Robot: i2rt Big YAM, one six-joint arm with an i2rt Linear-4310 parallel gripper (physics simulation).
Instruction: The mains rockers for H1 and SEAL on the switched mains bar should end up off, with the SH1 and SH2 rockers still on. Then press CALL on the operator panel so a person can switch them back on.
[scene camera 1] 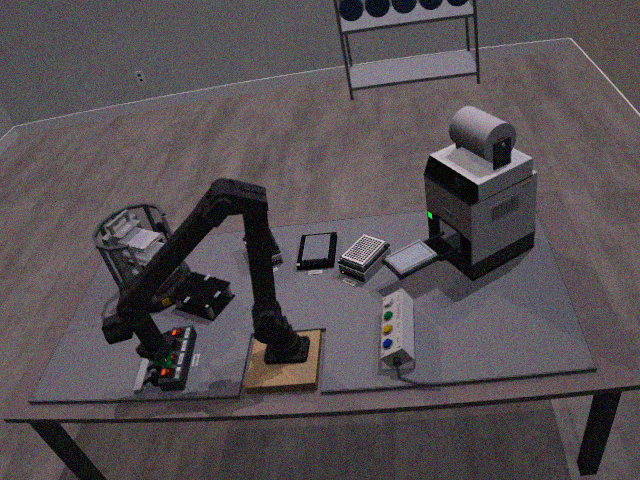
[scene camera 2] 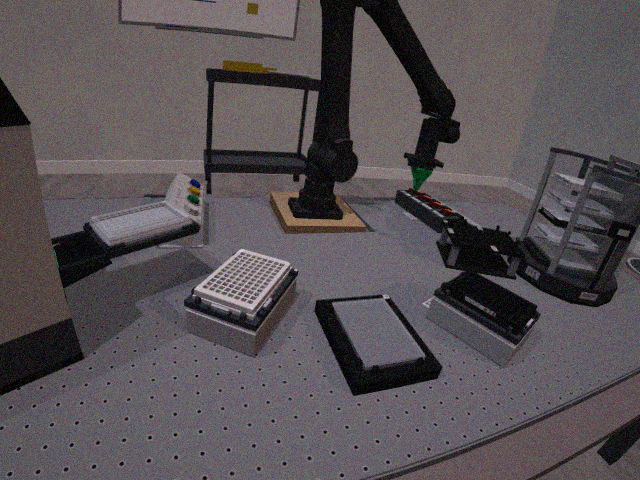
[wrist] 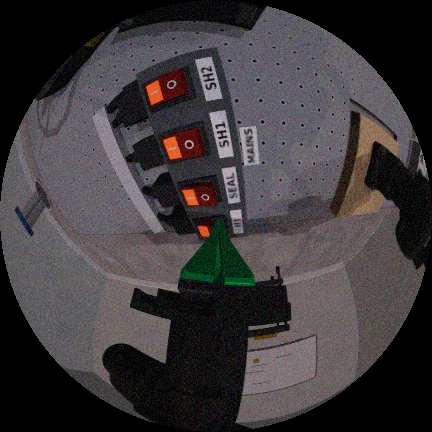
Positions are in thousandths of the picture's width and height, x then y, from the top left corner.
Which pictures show the gripper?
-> Scene camera 1, scene camera 2 and the wrist view: all of them.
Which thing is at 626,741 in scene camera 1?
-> A button box.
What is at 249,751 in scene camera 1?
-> The gripper.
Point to a rack carousel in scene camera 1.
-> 190,543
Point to a button box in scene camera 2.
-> At 277,405
